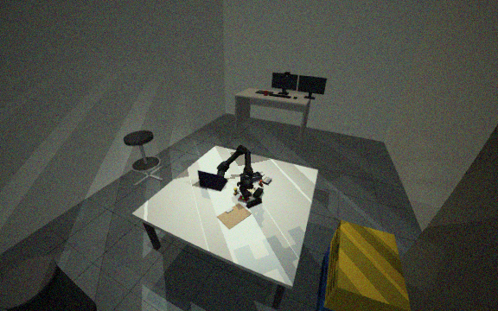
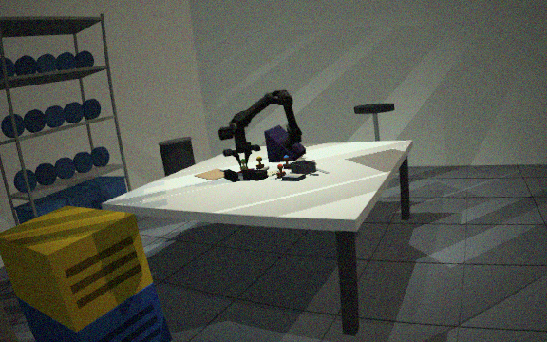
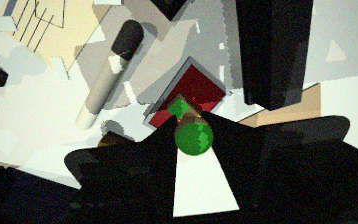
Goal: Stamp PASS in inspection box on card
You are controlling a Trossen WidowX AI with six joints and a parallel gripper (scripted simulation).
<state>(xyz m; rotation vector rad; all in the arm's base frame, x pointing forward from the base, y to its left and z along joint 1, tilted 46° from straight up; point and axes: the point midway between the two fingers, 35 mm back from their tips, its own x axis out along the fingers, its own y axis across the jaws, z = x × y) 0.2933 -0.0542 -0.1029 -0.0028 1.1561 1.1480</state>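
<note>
Right now my gripper tip is right at the green stamp. From my gripper tip the other things lie so: yellow-knobbed stamp: 10 cm behind, 4 cm to the left, 2 cm below; then red ink pad: 3 cm below; then marker: 9 cm to the left, 3 cm below, 1 cm behind.
</note>
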